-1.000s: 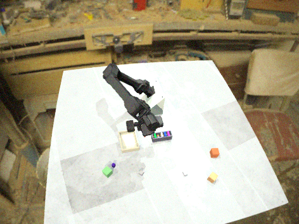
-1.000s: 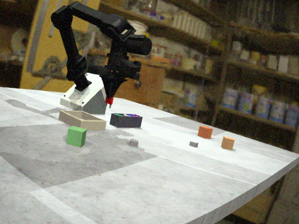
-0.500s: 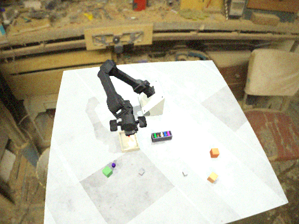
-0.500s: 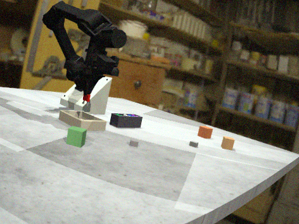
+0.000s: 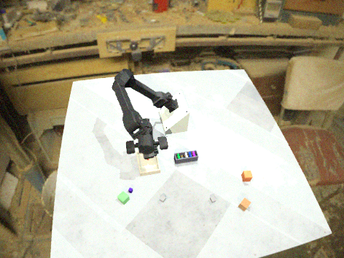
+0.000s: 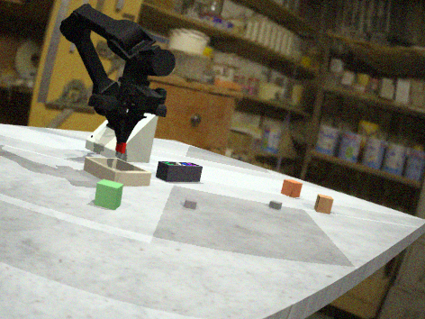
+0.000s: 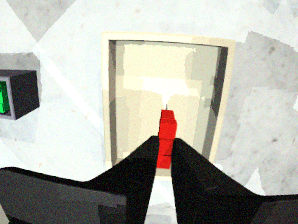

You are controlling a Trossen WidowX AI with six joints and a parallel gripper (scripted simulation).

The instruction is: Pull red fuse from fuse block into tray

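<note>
The red fuse is 1 cm below my gripper tip. Also, from my gripper tip: green fuse: 15 cm to the left, 5 cm below; purple ball: 14 cm ahead, 10 cm to the right, 6 cm below; beige tray: 7 cm below.
</note>
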